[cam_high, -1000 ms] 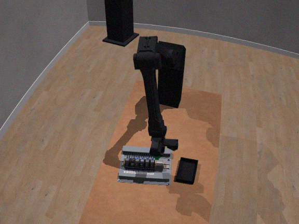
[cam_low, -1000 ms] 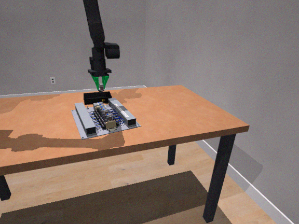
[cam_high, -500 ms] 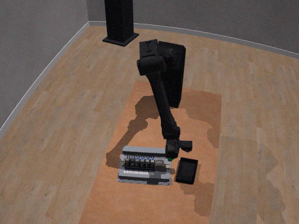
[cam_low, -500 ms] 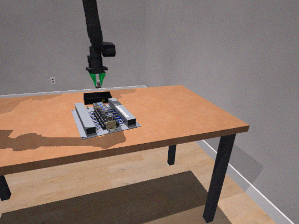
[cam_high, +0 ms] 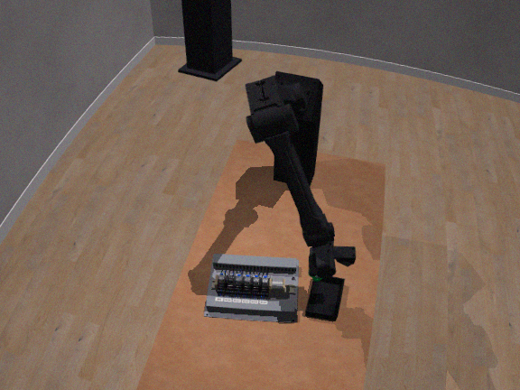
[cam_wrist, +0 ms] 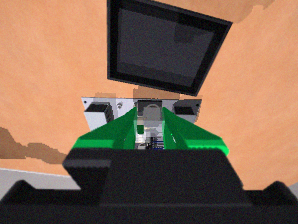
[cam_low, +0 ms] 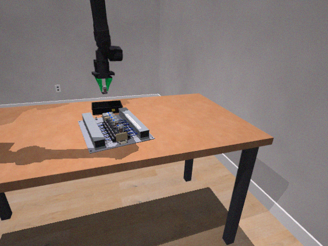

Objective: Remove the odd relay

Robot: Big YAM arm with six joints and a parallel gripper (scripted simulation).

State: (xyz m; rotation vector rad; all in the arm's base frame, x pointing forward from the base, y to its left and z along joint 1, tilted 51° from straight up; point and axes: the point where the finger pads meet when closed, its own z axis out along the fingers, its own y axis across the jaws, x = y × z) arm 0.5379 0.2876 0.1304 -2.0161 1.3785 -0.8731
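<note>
Now: the black tray 5 cm to the left of my hand and 11 cm below it. The rest, counted from my hand: grey relay right at my hand.
</note>
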